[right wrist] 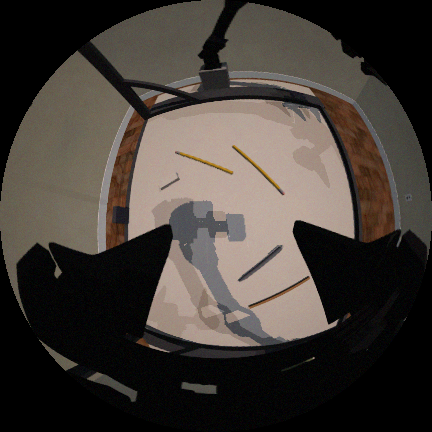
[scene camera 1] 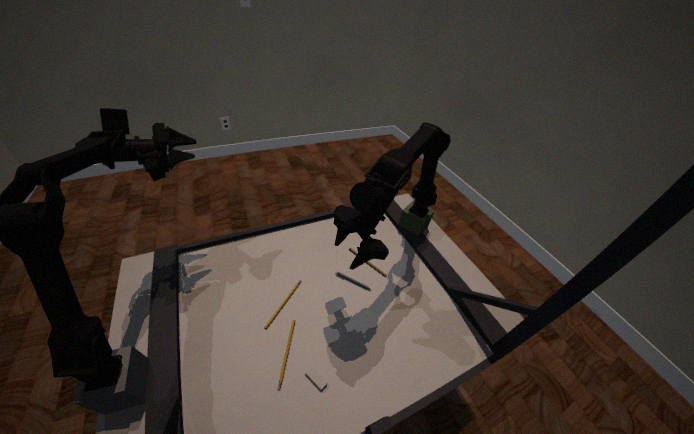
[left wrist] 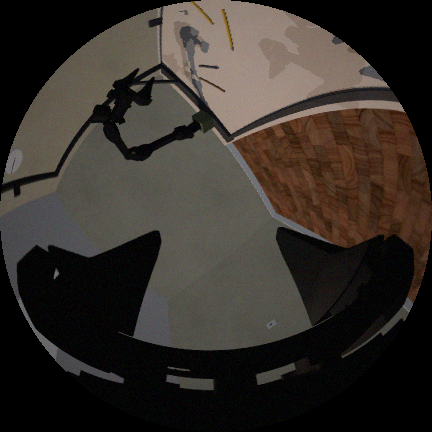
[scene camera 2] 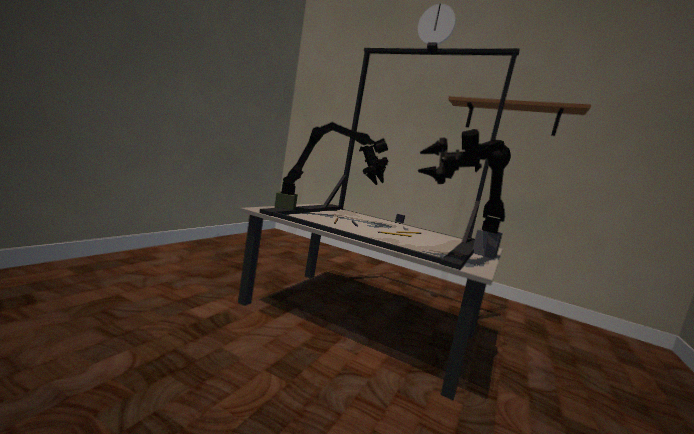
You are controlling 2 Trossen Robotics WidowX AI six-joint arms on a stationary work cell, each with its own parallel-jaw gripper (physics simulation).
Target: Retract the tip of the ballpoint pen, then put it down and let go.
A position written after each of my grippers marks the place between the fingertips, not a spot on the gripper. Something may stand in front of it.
My left gripper [scene camera 1: 195,149] is open, holding nothing. My right gripper [scene camera 1: 343,256] is open, holding nothing. Further things: a black frame [scene camera 1: 164,375].
My left gripper is seen too in the left wrist view [left wrist: 219,235] and in scene camera 2 [scene camera 2: 419,161]. My right gripper is seen too in the right wrist view [right wrist: 234,228] and in the left wrist view [left wrist: 145,71]. The black frame also shows in the right wrist view [right wrist: 235,92], in the left wrist view [left wrist: 357,94] and in scene camera 2 [scene camera 2: 456,258].
